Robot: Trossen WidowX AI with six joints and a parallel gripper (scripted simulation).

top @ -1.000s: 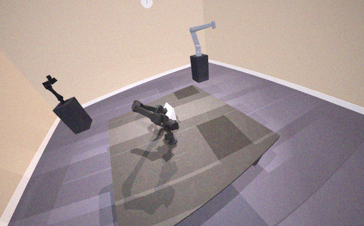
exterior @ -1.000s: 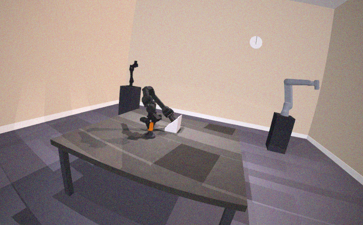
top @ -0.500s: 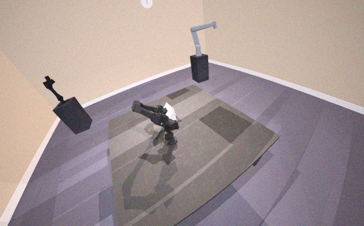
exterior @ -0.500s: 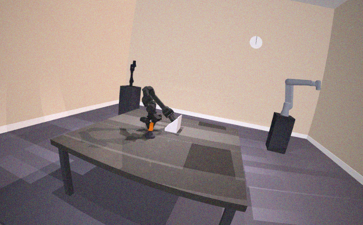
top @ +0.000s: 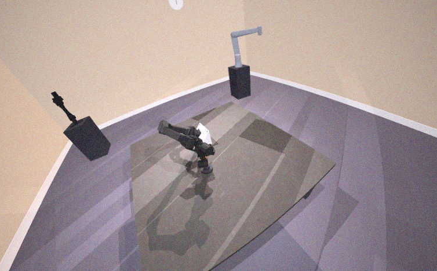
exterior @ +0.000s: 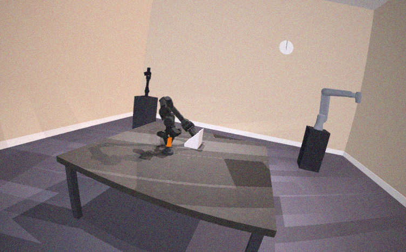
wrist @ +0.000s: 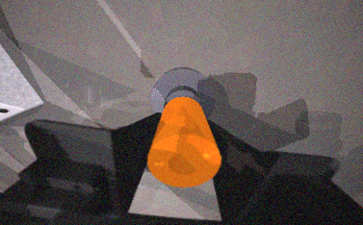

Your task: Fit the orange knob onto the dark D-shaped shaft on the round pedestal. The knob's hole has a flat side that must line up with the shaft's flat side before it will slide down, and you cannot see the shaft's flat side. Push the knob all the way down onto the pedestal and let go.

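My gripper tip is 20 mm below the orange knob. Round my gripper tip: round pedestal 40 mm below.
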